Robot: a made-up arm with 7 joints. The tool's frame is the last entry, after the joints. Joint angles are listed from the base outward. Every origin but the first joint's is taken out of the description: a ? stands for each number. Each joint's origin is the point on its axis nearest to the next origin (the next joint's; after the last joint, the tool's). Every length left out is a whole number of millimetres.
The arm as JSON. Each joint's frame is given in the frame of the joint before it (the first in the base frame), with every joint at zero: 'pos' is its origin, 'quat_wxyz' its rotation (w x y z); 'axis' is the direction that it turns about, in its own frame. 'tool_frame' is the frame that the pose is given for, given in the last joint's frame.
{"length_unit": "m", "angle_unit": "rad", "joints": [
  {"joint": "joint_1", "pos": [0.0, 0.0, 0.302], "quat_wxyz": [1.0, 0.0, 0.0, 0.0], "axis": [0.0, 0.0, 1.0]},
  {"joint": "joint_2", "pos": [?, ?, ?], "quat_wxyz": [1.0, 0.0, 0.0, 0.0], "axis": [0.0, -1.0, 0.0]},
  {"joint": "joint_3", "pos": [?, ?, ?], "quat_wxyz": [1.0, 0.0, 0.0, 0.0], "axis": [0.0, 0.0, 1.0]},
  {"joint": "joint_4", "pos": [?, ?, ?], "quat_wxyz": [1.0, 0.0, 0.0, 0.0], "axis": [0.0, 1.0, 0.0]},
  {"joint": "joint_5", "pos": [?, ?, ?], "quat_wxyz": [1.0, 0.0, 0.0, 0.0], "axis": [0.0, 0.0, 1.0]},
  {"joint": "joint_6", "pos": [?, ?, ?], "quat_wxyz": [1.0, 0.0, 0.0, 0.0], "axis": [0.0, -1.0, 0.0]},
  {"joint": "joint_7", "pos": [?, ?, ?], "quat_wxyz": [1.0, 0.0, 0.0, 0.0], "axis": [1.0, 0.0, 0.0]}
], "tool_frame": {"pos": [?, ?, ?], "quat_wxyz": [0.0, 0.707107, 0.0, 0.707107]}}
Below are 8 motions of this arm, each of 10 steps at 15 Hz.
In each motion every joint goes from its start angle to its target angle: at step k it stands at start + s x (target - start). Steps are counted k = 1, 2, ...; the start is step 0. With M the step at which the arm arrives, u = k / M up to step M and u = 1 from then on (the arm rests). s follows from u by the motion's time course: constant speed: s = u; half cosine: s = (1 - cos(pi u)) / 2; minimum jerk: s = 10 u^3 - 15 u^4 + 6 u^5.
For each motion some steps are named. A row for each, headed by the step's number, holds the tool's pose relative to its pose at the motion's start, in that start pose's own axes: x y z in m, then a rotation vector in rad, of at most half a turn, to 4 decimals.
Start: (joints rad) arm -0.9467 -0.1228 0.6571 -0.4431 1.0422 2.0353 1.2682
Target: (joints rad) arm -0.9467 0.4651 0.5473 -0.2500 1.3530 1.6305 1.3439
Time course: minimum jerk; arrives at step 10
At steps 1, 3, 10:
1: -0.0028 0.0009 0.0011 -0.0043 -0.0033 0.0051
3: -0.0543 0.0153 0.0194 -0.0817 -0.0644 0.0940
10: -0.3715 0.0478 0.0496 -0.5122 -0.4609 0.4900

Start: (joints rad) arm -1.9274 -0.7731 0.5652 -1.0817 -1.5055 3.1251 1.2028
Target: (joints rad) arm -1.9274 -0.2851 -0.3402 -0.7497 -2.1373 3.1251 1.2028
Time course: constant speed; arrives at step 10
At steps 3, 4, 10:
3: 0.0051 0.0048 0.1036 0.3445 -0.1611 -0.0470
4: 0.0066 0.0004 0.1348 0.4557 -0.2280 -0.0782
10: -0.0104 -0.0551 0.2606 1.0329 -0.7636 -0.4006

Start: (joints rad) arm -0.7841 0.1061 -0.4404 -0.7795 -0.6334 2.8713 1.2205
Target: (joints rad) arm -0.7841 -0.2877 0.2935 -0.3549 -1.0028 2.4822 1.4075
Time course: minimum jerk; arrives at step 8
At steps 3, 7, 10:
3: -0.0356 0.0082 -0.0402 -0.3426 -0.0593 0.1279
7: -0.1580 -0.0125 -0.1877 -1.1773 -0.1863 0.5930
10: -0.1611 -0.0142 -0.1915 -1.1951 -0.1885 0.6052

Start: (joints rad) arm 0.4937 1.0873 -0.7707 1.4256 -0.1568 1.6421 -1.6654
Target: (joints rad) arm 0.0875 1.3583 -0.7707 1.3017 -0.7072 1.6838 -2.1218
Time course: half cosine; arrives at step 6
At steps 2, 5, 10:
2: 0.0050 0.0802 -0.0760 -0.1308 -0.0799 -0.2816
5: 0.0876 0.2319 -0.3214 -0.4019 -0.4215 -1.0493
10: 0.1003 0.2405 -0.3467 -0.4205 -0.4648 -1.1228

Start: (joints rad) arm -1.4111 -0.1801 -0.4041 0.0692 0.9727 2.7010 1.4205
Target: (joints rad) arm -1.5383 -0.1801 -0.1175 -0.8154 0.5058 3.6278 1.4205
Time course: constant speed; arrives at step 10
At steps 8, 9, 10:
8: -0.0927 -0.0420 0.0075 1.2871 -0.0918 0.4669
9: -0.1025 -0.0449 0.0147 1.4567 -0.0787 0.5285
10: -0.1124 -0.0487 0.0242 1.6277 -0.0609 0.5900

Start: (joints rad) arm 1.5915 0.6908 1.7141 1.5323 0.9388 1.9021 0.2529
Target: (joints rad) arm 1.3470 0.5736 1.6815 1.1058 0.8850 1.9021 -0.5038
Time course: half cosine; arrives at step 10
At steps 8, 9, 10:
8: 0.1316 -0.0200 0.0321 0.0291 0.3549 -0.6326
9: 0.1426 -0.0212 0.0319 0.0208 0.3863 -0.6853
10: 0.1464 -0.0217 0.0317 0.0175 0.3972 -0.7036

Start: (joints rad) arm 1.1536 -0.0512 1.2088 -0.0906 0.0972 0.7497 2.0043
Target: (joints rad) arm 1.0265 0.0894 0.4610 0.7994 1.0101 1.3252 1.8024
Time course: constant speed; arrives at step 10
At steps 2, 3, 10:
2: 0.0141 0.0461 0.0524 -0.0472 0.0200 -0.0312
3: 0.0319 0.0668 0.0714 -0.0583 0.0444 -0.0334
10: 0.2482 0.1360 0.0084 0.2100 0.4198 0.0678

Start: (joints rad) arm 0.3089 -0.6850 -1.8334 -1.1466 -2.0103 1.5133 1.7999
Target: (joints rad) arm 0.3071 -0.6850 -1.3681 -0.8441 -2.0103 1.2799 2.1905
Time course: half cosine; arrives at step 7
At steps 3, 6, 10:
3: -0.0419 0.0579 0.0592 -0.2316 -0.1186 0.2166
6: -0.1182 0.1469 0.1130 -0.5860 -0.2416 0.5249
10: -0.1257 0.1545 0.1159 -0.6183 -0.2499 0.5514

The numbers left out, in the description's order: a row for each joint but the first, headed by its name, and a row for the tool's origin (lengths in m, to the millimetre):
joint_2: 0.0 -0.051 0.0
joint_3: 0.0 0.0 0.397
joint_4: 0.023 0.062 0.0
joint_5: -0.022 0.0 0.337
joint_6: 0.0 -0.126 0.0
joint_7: 0.022 0.0 0.16
tool: 0.0 0.0 0.0

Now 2 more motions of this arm.
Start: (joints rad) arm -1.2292 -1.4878 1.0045 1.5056 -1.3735 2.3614 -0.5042
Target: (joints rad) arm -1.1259 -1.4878 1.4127 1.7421 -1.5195 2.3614 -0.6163
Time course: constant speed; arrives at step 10
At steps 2, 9, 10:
2: 0.0274 -0.0138 0.0209 0.0360 0.1014 0.0086
9: 0.1390 -0.0561 0.0662 0.1386 0.4769 0.0194
10: 0.1562 -0.0611 0.0687 0.1497 0.5329 0.0188

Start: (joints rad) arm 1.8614 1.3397 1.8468 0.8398 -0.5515 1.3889 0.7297
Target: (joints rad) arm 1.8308 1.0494 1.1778 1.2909 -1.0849 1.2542 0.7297
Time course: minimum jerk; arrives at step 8
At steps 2, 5, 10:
2: -0.0086 0.0274 0.0167 -0.0979 -0.0322 -0.0695
5: -0.0951 0.2570 0.0860 -0.6698 -0.3476 -0.4102
10: -0.1529 0.3836 0.0808 -0.8960 -0.5532 -0.5172

